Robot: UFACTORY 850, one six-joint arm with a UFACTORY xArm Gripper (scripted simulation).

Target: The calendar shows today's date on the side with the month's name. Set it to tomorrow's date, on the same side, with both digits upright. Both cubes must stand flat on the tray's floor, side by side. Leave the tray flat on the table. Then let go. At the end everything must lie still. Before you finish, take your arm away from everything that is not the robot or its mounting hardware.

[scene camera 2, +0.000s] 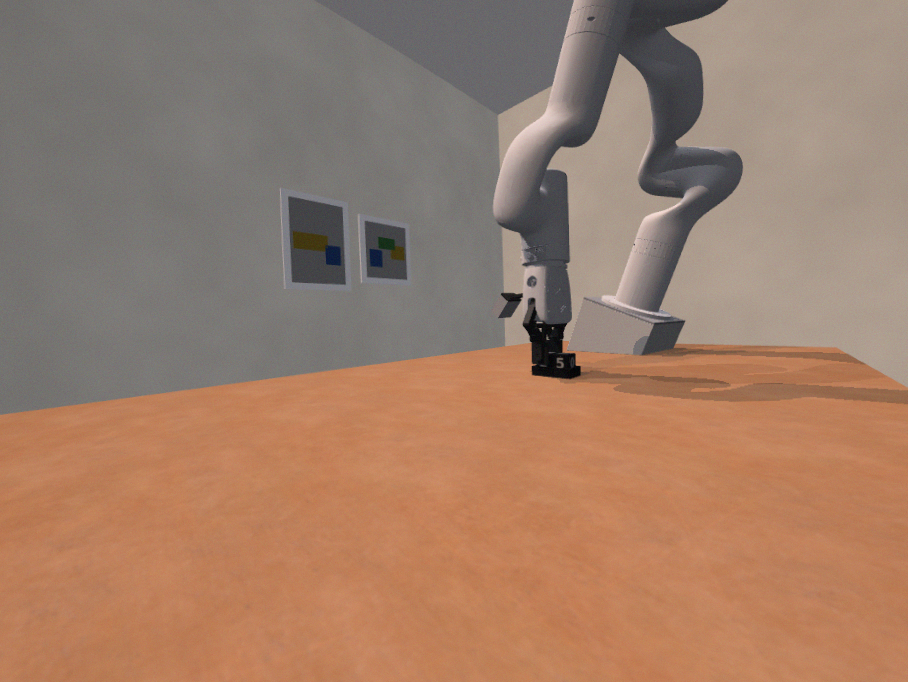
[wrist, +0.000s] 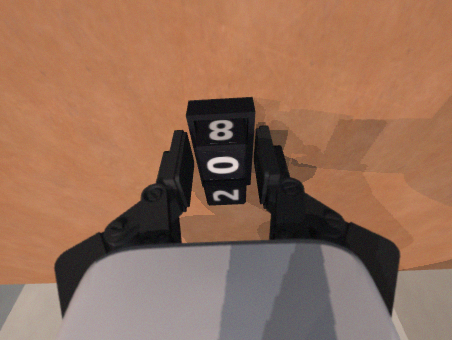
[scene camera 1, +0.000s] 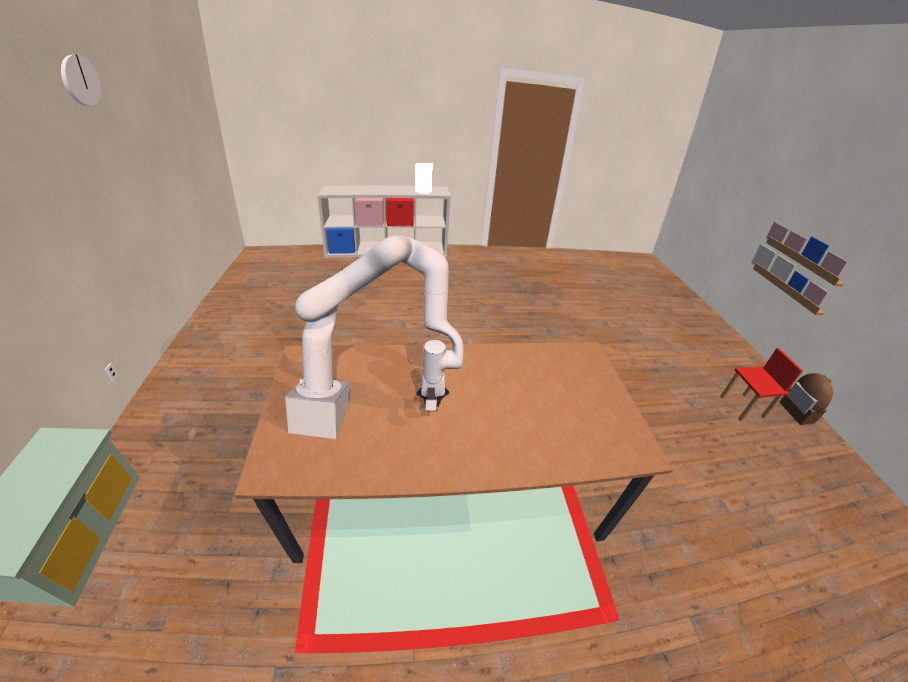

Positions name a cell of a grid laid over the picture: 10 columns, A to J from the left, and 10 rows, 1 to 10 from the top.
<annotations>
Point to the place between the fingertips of the gripper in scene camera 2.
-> G6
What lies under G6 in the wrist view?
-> The gripper.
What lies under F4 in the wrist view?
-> A black calendar tray.
</annotations>
